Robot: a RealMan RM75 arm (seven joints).
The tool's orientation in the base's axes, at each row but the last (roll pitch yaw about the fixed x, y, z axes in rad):
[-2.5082, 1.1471, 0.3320]
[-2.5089, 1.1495, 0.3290]
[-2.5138, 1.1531, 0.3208]
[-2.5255, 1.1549, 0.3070]
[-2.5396, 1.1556, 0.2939]
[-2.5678, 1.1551, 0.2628]
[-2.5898, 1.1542, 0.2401]
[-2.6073, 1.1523, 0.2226]
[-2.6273, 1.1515, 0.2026]
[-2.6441, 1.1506, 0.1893]
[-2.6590, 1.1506, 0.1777]
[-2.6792, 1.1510, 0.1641]
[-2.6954, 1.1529, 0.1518]
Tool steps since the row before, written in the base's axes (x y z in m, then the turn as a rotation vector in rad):
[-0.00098, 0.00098, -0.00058, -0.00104, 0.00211, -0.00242]
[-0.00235, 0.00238, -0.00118, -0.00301, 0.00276, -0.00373]
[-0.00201, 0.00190, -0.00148, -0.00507, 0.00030, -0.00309]
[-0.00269, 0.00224, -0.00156, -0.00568, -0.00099, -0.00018]
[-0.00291, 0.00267, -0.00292, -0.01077, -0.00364, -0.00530]
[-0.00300, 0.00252, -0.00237, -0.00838, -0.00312, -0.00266]
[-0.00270, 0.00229, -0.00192, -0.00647, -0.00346, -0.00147]
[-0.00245, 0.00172, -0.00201, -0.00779, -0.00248, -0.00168]
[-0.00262, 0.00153, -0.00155, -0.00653, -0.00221, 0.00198]
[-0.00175, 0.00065, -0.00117, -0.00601, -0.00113, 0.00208]
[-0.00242, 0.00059, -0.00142, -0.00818, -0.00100, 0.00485]
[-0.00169, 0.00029, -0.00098, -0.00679, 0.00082, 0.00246]
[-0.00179, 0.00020, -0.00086, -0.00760, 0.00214, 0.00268]
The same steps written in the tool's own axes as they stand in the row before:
[0.00028, -0.00054, 0.00138, 0.00208, -0.00113, 0.00240]
[0.00048, -0.00136, 0.00324, 0.00260, -0.00093, 0.00479]
[0.00082, -0.00092, 0.00289, 0.00091, 0.00174, 0.00561]
[0.00066, -0.00104, 0.00363, -0.00214, 0.00243, 0.00477]
[0.00186, -0.00109, 0.00441, 0.00027, 0.00740, 0.01013]
[0.00126, -0.00107, 0.00427, -0.00116, 0.00571, 0.00729]
[0.00091, -0.00104, 0.00378, -0.00153, 0.00527, 0.00509]
[0.00102, -0.00056, 0.00341, -0.00178, 0.00474, 0.00664]
[0.00050, -0.00044, 0.00334, -0.00459, 0.00342, 0.00432]
[0.00042, 0.00007, 0.00216, -0.00439, 0.00224, 0.00417]
[0.00037, 0.00034, 0.00282, -0.00778, 0.00216, 0.00512]
[0.00023, 0.00033, 0.00193, -0.00492, 0.00051, 0.00532]
[0.00008, 0.00041, 0.00195, -0.00537, -0.00058, 0.00635]

